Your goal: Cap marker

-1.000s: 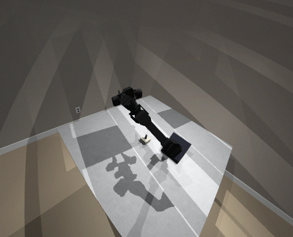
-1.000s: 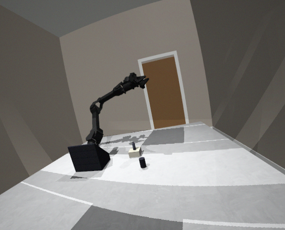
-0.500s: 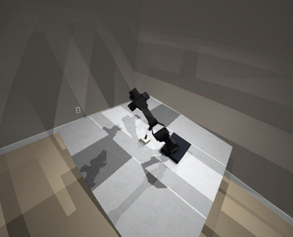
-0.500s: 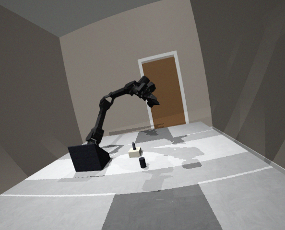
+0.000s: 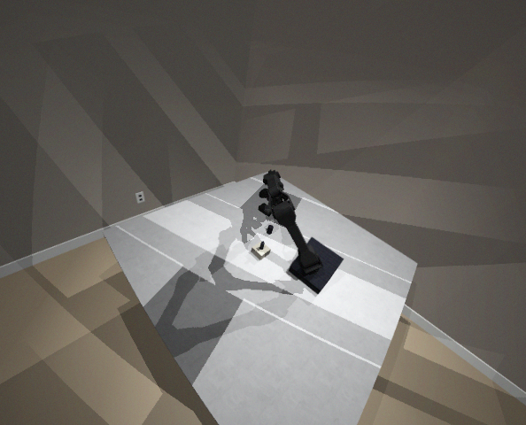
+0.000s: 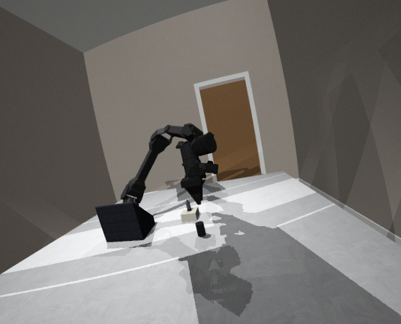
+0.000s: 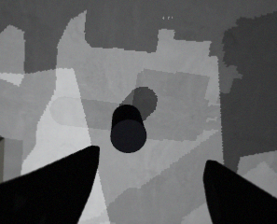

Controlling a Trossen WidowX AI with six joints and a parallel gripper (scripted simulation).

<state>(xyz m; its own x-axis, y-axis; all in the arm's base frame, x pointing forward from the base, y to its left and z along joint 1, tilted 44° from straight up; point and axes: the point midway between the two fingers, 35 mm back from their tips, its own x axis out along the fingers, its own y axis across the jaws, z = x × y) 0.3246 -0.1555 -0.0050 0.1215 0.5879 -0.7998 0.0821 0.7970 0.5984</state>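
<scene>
Right now the dark cap is 100 mm below my gripper tip, 20 mm behind it and 10 mm to the left of it. Round my gripper tip: holder block: 170 mm to the left, 110 mm below, 70 mm behind.
</scene>
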